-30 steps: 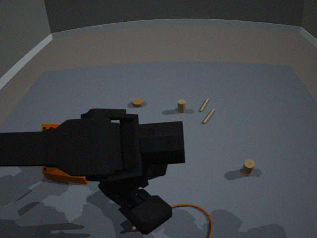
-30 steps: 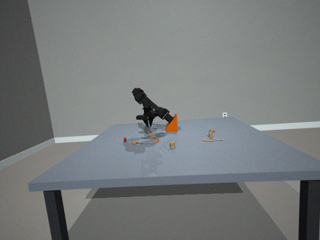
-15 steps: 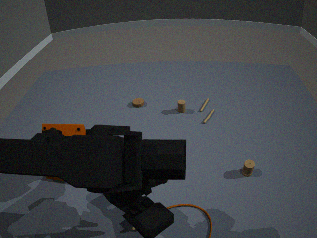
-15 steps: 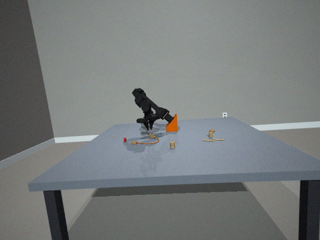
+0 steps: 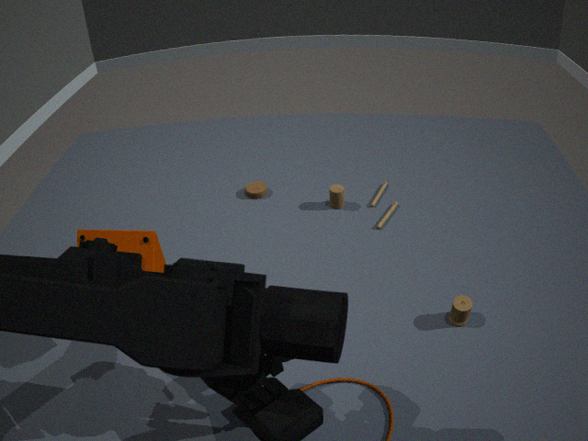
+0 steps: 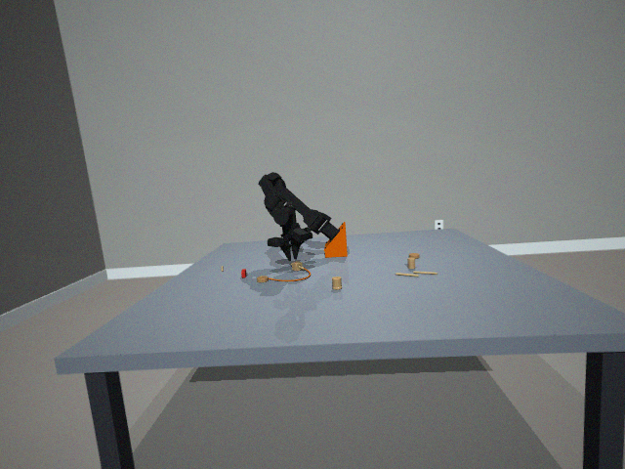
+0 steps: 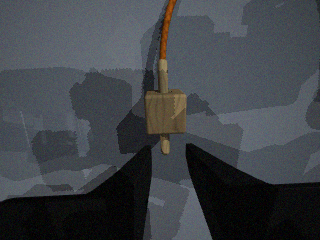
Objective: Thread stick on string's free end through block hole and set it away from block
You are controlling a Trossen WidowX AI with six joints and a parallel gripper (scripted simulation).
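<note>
My gripper tip is now 20 mm to the right of the wooden block, 20 mm above it and 10 mm short of it. Also, from my gripper tip: thin wooden stick 30 mm to the left, 20 mm below, 20 mm ahead; then round wooden button 140 mm ahead, 90 mm to the right, 30 mm below; then red piece 180 mm to the right, 80 mm ahead, 20 mm below.
</note>
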